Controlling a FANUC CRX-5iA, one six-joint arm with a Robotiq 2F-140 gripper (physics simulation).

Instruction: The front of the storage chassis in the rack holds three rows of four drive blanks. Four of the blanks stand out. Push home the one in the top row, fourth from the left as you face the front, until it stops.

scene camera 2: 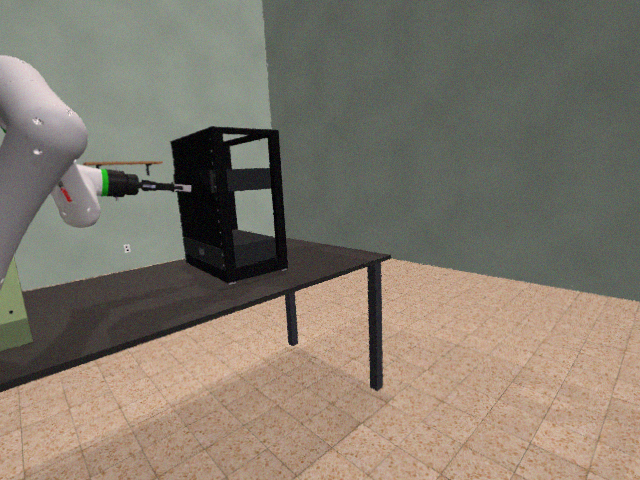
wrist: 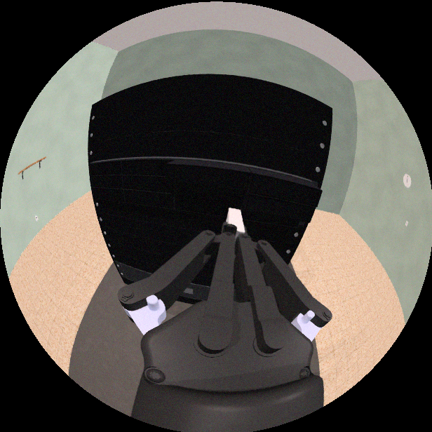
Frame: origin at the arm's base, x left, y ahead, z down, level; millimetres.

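Seen in the pictures: gripper, between the fingertips: (scene camera 2: 190, 188).
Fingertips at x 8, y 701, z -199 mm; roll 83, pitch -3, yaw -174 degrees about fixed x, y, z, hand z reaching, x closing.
A point is followed by its place in that frame.
The black rack (scene camera 2: 225, 217) @(z -82, x -154, y 752 mm) (wrist: 210, 110) stands upright on the table. The storage chassis (scene camera 2: 249, 179) @(z -223, x -139, y 889 mm) sits in its upper half; in the wrist view its front is almost black, and the drive blanks can barely be told apart by faint seams. Which blanks stand out is too dark to tell. My gripper (scene camera 2: 190, 188) @(z -199, x 8, y 701 mm) (wrist: 232, 217) is shut, with its pale fingertips together and nothing between them. It points level at the chassis front, right of the middle in the wrist view. Whether the tips touch a blank cannot be told.
The dark table (scene camera 2: 129, 304) @(z 189, x -50, y 399 mm) carries the rack near its far end. A lower unit (scene camera 2: 254, 249) @(z 75, x -133, y 887 mm) sits at the rack's bottom. A green block (scene camera 2: 15, 330) @(z 144, x -141, y 93 mm) stands at the left, near the arm. A wooden shelf (scene camera 2: 124, 163) (wrist: 32, 165) hangs on the wall.
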